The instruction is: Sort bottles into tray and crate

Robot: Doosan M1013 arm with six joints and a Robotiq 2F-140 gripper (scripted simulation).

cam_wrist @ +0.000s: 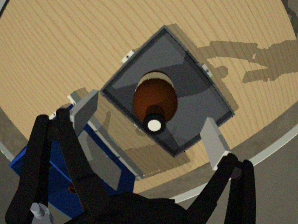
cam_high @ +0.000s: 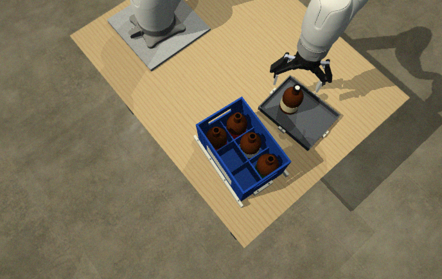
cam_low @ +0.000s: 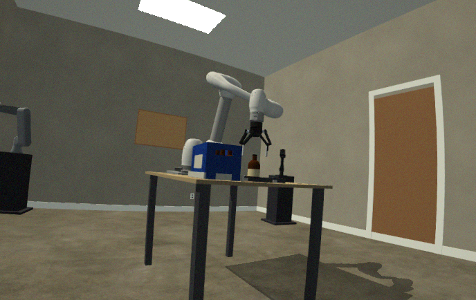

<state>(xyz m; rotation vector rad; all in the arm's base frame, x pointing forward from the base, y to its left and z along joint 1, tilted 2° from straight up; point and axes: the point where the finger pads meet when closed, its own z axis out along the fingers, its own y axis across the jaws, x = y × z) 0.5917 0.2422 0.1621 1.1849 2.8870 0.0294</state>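
Right now the capped bottle is 1 cm ahead of my hand and 8 cm below it. The rest, counted from my hand: blue crate: 8 cm ahead, 28 cm to the right, 8 cm below; dark grey tray: 5 cm ahead, 1 cm to the left, 15 cm below; uncapped bottle: 7 cm ahead, 24 cm to the right, 7 cm below.
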